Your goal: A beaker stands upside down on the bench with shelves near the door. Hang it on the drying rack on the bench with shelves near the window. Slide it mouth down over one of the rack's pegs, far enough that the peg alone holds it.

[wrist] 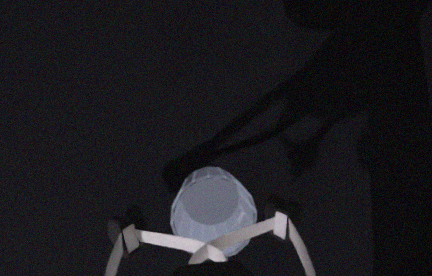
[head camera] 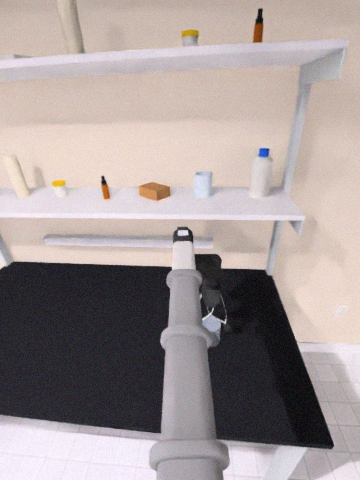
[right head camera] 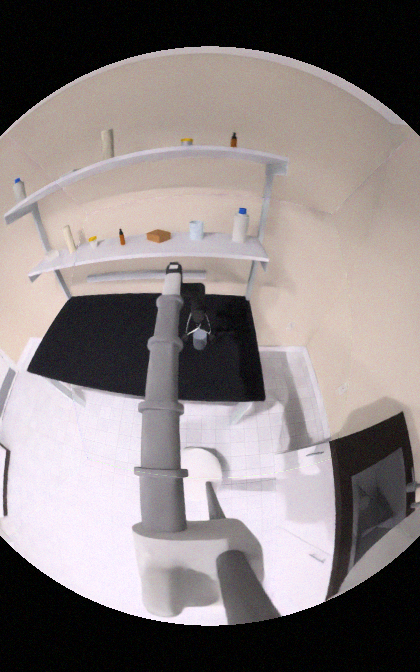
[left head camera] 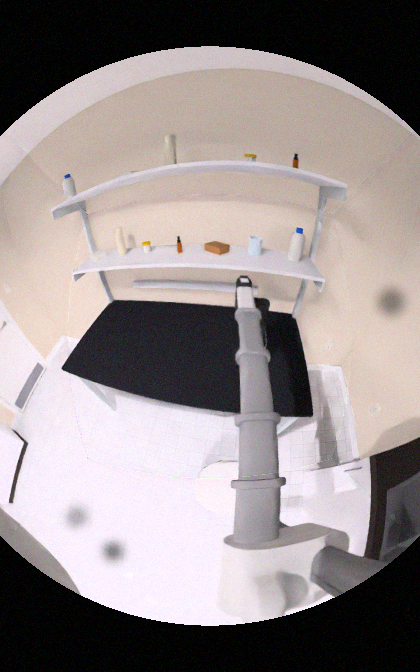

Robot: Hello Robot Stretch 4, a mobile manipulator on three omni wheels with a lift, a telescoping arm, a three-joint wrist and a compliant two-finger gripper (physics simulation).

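Places are measured from the robot's base along level axes (x left, y back, z up), in millimetres.
Where they show: gripper, fingertip midpoint: (wrist: 205, 216).
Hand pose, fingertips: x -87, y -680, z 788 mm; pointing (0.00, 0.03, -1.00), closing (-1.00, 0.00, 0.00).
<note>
Things, the pixels of their centre, and the offset from my fingertips. "*": a spot on its surface instead. Level surfaces: height alone.
- beaker at the middle of its body: (wrist: 211, 205) (head camera: 210, 331) dx -7, dy -7, dz -9 mm
- black bench top at its surface level: dz -54 mm
- light-blue cup at a spot on its surface: (head camera: 203, 185) * dx +2, dy -315, dz +455 mm
- brown block at a spot on its surface: (head camera: 154, 191) * dx +193, dy -308, dz +439 mm
- blue-capped bottle at a spot on its surface: (head camera: 261, 176) * dx -212, dy -293, dz +489 mm
The beaker (head camera: 214, 337) (right head camera: 200, 341) (wrist: 210, 200) is pale blue and clear, and stands upside down on the black bench top (head camera: 75, 350) (left head camera: 165, 350) (right head camera: 100, 345), right of the arm. Its round base faces up in the wrist view. My gripper (head camera: 214, 322) (right head camera: 198, 336) (wrist: 205, 216) is open. In the wrist view its fingertips are on either side of the beaker's lower part, with a gap on each side. How far the fingertips are above the bench is hard to tell. In the left head view the arm hides the beaker. The drying rack does not show.
Two white shelves (head camera: 100, 207) (head camera: 150, 62) run above the bench. The lower shelf holds a light-blue cup (head camera: 203, 185), a brown block (head camera: 154, 191), a blue-capped bottle (head camera: 261, 176) and small bottles. A grey bar (head camera: 110, 242) is on the wall below. A dark-framed unit (right head camera: 345, 500) stands at the right.
</note>
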